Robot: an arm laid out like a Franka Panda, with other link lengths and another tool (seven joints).
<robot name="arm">
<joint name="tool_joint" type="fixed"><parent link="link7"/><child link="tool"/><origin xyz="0.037 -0.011 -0.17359" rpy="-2.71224 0 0.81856"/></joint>
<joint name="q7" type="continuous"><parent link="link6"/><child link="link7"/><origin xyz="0.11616 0 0"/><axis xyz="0 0 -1"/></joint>
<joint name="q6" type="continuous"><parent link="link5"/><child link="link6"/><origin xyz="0 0 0"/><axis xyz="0 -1 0"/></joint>
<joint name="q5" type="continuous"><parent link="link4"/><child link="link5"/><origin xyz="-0.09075 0 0.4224"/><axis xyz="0 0 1"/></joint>
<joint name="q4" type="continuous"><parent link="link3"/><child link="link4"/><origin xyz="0.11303 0 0"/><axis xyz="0 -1 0"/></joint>
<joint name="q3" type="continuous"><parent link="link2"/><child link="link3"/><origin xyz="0 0 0.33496"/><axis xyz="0 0 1"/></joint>
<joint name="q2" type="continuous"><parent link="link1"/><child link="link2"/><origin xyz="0 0 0"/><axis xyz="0 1 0"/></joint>
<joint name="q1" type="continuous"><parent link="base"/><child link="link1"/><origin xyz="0 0 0.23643"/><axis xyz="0 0 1"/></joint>
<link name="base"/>
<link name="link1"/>
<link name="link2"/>
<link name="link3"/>
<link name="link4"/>
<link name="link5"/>
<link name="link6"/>
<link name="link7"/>
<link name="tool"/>
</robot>
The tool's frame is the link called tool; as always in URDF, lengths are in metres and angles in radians. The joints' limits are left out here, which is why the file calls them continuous.
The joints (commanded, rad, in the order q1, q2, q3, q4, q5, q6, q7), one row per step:
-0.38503 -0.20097 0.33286 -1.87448 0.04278 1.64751 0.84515
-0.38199 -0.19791 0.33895 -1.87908 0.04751 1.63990 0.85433
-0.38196 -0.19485 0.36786 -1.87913 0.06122 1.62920 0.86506
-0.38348 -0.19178 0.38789 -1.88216 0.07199 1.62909 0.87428
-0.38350 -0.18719 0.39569 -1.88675 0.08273 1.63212 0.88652
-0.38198 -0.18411 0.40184 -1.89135 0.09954 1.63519 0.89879
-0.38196 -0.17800 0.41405 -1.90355 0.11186 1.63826 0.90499
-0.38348 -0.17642 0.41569 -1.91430 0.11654 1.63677 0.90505
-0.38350 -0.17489 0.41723 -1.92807 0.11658 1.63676 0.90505
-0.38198 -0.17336 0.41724 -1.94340 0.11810 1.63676 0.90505
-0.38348 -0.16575 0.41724 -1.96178 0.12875 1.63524 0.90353
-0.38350 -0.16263 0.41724 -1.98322 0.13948 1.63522 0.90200
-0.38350 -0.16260 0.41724 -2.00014 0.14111 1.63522 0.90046
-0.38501 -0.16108 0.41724 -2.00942 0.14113 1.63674 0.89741
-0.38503 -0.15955 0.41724 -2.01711 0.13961 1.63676 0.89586
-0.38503 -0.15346 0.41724 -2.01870 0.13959 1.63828 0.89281
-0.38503 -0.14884 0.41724 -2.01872 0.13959 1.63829 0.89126
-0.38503 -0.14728 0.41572 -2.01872 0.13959 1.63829 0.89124
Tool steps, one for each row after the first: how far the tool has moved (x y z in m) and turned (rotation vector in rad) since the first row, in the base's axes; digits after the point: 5 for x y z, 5 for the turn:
-0.00121 0.00598 -0.00563 0.00499 0.01502 -0.00117
-0.00154 0.02603 -0.01028 0.01416 0.03003 0.01470
-0.00119 0.03894 -0.01484 0.02174 0.03720 0.02210
-0.00081 0.04486 -0.02022 0.03193 0.04335 0.01583
-0.00085 0.05180 -0.02485 0.04778 0.04812 0.00859
-0.00148 0.06041 -0.03538 0.05936 0.06403 0.01142
-0.00338 0.06072 -0.04243 0.06412 0.07781 0.00968
-0.00563 0.06098 -0.05074 0.06417 0.09308 0.00970
-0.00834 0.06139 -0.05982 0.06586 0.10980 0.00939
-0.01129 0.06111 -0.07416 0.07911 0.13658 0.00565
-0.01553 0.06187 -0.08739 0.09059 0.16077 0.00286
-0.01930 0.06147 -0.09627 0.09205 0.17757 0.00216
-0.02086 0.06019 -0.10178 0.09298 0.18653 0.00258
-0.02246 0.05957 -0.10654 0.09213 0.19554 0.00352
-0.02184 0.05930 -0.11050 0.09479 0.20116 0.00630
-0.02135 0.05914 -0.11298 0.09675 0.20540 0.00780
-0.02120 0.05819 -0.11377 0.09771 0.20669 0.00634

